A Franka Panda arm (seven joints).
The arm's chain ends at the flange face. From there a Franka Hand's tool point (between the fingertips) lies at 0.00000 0.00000 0.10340 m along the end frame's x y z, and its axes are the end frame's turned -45 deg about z.
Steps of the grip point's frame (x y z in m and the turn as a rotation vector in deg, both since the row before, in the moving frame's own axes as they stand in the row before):
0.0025, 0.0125, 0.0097, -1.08, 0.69, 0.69
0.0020, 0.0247, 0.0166, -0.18, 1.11, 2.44
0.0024, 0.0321, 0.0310, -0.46, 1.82, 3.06
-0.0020, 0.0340, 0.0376, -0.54, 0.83, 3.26
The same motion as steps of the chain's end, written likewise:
0.0084, 0.0066, 0.0097, -0.28, 1.25, 0.69
0.0172, 0.0172, 0.0166, 0.66, 0.91, 2.44
0.0214, 0.0227, 0.0311, 0.96, 1.61, 3.06
0.0209, 0.0258, 0.0376, 0.21, 0.97, 3.26

